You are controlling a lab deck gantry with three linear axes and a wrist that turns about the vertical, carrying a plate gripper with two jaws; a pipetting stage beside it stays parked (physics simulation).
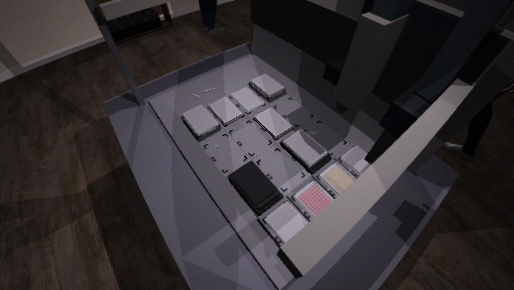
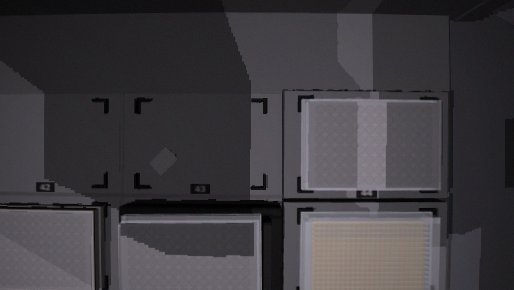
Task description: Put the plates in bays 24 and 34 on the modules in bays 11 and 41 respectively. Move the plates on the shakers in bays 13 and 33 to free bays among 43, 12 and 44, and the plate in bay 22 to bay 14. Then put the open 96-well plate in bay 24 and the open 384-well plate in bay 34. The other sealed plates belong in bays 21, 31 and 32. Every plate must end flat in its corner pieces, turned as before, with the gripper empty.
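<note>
My gripper is raised beside the clear plate in bay 44; the visible jaw stands apart from it, the other is hidden by the beam, and no plate shows in the jaws. The red 96-well plate is in bay 24, the tan 384-well plate in bay 34, and a clear plate in bay 14. A lidded plate sits on the shaker in bay 33. The black shaker in bay 13 is bare. Plates stand in bays 11, 21, 31, 41 and 32.
The pale front beam crosses above the deck's right side. The parked pipetting stage stands at the back. A small pale square lies in bay 43, and a small round bit in bay 12. Black corner pieces mark the bays.
</note>
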